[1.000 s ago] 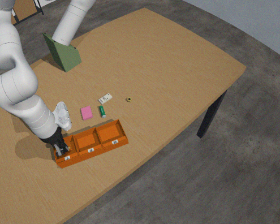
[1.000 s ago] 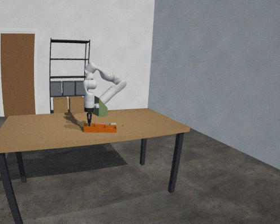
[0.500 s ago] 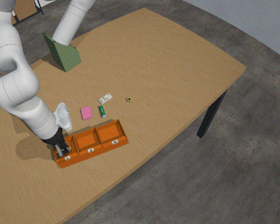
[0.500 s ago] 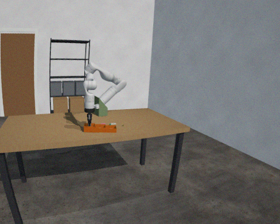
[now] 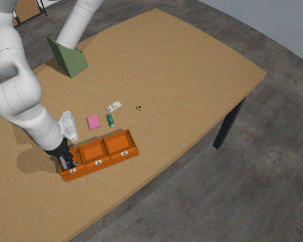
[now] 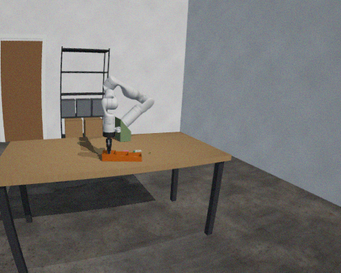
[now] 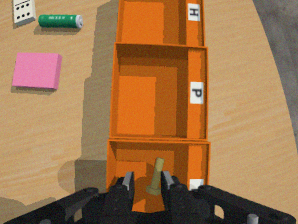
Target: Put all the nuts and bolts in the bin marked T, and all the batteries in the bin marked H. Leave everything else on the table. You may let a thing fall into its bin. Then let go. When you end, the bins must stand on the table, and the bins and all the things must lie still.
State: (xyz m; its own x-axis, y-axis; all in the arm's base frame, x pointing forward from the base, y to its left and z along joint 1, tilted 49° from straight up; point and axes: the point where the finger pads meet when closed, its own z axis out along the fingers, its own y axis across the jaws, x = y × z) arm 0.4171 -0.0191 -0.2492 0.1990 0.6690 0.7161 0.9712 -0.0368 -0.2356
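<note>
My gripper is now 30 mm above the brass bolt, 10 mm to the left of it and 10 mm short of it. Round my hand: pink eraser 140 mm to the left, 100 mm behind, 40 mm below; then orange bin unit 80 mm to the left, 30 mm ahead, 20 mm below; then green battery 190 mm to the left, 60 mm behind, 30 mm below.
</note>
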